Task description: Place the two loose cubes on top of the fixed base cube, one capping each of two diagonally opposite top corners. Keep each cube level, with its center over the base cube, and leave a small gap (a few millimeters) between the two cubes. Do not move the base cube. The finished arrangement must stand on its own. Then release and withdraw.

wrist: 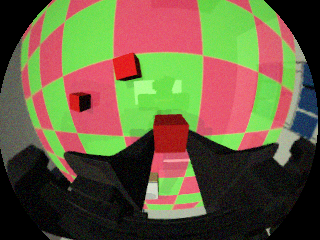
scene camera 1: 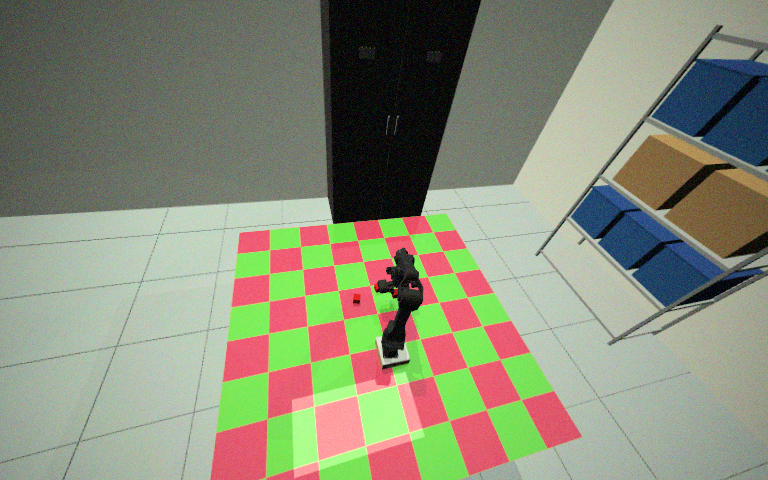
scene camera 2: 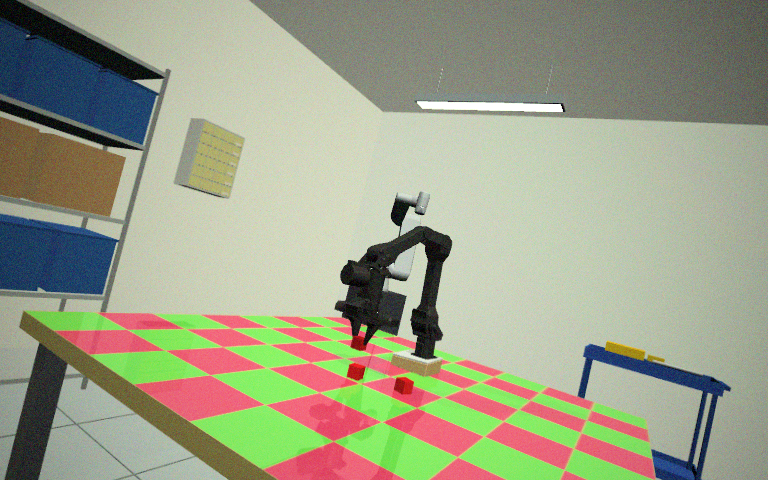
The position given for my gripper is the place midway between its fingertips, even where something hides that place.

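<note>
Scene camera 2 shows my gripper (scene camera 2: 359, 343). The gripper, visible also in the wrist view (wrist: 169, 132), carries a red cube (wrist: 171, 131).
</note>
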